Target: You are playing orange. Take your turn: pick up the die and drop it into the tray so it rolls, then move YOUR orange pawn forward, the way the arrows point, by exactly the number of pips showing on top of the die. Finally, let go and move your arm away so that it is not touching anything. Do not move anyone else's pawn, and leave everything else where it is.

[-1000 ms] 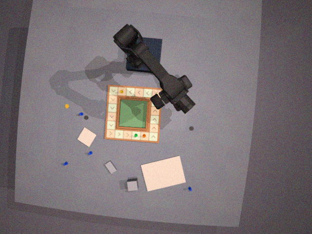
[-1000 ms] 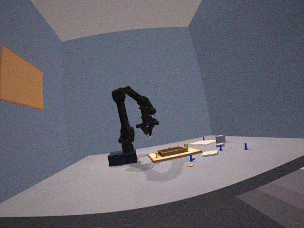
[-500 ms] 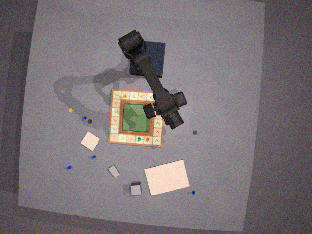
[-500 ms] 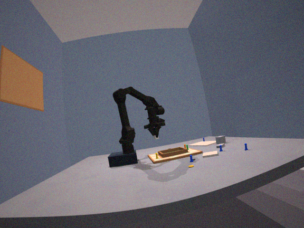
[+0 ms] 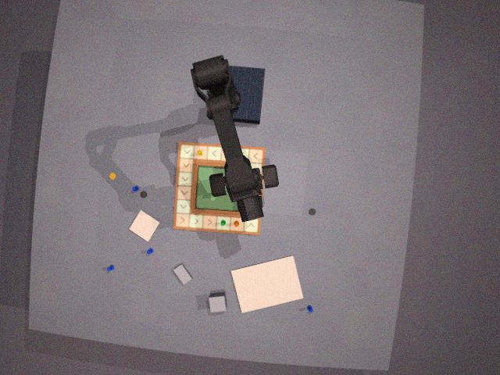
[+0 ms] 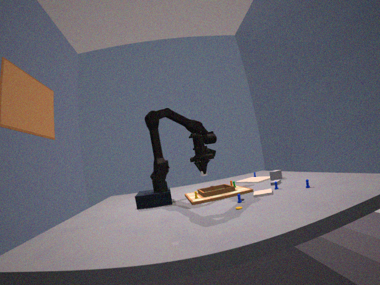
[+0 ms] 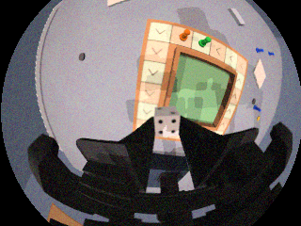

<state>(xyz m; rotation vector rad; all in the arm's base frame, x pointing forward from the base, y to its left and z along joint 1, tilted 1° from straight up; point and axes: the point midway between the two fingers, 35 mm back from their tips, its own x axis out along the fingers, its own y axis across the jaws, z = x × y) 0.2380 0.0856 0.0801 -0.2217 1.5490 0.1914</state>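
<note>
My gripper tip is 14 cm short of the orange pawn, 8 cm above it and 2 cm to the left of it. Also, from my gripper tip: green tray (10 cm below, 8 cm to the right, 3 cm ahead); then green pawn (14 cm ahead, 8 cm below, 6 cm to the right); then white die (right at my gripper tip).
</note>
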